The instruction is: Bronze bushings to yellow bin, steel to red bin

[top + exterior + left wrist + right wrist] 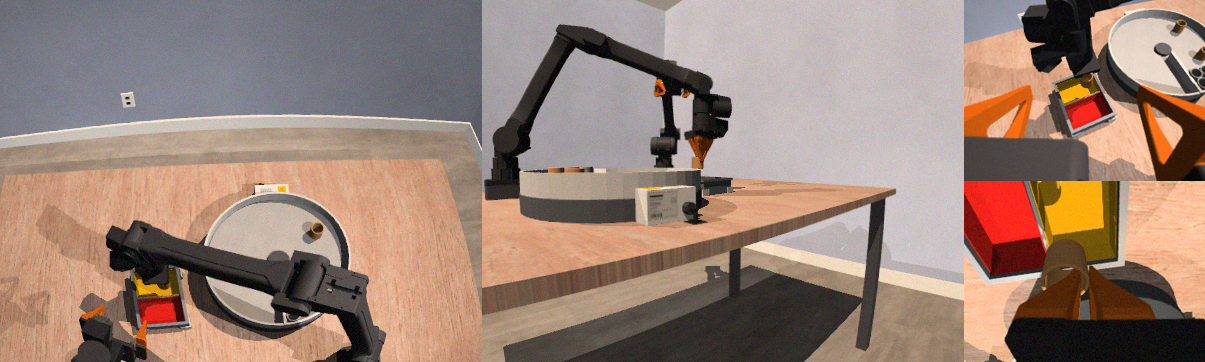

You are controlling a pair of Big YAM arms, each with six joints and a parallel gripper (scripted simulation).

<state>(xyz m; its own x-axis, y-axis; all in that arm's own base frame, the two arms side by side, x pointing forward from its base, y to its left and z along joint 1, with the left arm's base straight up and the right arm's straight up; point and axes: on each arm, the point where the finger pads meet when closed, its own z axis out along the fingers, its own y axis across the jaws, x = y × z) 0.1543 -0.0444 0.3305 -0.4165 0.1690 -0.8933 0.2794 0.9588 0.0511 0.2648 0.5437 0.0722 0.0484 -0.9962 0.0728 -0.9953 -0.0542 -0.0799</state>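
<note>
Right now the yellow bin is 10 cm below my right hand and 3 cm to the left of it. Round my right hand: red bin: 10 cm below, 9 cm behind, 3 cm to the left; then turntable: 32 cm to the right, 6 cm below, 2 cm ahead.
</note>
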